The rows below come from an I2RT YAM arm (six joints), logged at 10 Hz.
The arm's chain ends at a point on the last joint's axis. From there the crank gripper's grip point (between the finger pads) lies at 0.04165 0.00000 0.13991 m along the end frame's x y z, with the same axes.
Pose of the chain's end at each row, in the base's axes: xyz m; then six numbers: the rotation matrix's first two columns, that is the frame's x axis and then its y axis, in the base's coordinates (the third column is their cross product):
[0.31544 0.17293 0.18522 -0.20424 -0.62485 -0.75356 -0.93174 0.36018 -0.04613]
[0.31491 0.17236 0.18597 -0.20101 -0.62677 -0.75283 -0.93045 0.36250 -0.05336]
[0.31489 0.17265 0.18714 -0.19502 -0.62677 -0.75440 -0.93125 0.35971 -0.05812]
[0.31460 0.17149 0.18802 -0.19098 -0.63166 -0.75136 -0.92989 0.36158 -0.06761]
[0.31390 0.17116 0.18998 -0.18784 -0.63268 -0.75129 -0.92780 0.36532 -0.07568]
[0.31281 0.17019 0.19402 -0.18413 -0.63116 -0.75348 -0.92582 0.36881 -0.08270]
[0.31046 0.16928 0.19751 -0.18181 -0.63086 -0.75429 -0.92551 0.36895 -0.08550]
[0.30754 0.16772 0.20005 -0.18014 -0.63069 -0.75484 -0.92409 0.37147 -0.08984]
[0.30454 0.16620 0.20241 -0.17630 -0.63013 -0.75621 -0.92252 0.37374 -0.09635]
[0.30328 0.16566 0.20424 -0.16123 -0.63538 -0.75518 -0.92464 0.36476 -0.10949]
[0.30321 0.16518 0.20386 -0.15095 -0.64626 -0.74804 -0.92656 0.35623 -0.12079]
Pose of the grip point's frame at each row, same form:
[0.34894 0.24382 0.06209 -0.20424 -0.62485 -0.75356 -0.93174 0.36018 -0.04613]
[0.34940 0.24276 0.06283 -0.20101 -0.62677 -0.75283 -0.93045 0.36250 -0.05336]
[0.34983 0.24325 0.06424 -0.19502 -0.62677 -0.75440 -0.93125 0.35971 -0.05812]
[0.35063 0.24113 0.06488 -0.19098 -0.63166 -0.75136 -0.92989 0.36158 -0.06761]
[0.35118 0.24034 0.06696 -0.18784 -0.63268 -0.75129 -0.92780 0.36532 -0.07568]
[0.35132 0.23937 0.07138 -0.18413 -0.63116 -0.75348 -0.92582 0.36881 -0.08270]
[0.34937 0.23850 0.07502 -0.18181 -0.63086 -0.75429 -0.92551 0.36895 -0.08550]
[0.34720 0.23678 0.07771 -0.18014 -0.63069 -0.75484 -0.92409 0.37147 -0.08984]
[0.34523 0.23518 0.08036 -0.17630 -0.63013 -0.75621 -0.92252 0.37374 -0.09635]
[0.34484 0.23442 0.08236 -0.16123 -0.63538 -0.75518 -0.92464 0.36476 -0.10949]
[0.34513 0.23268 0.08140 -0.15095 -0.64626 -0.74804 -0.92656 0.35623 -0.12079]

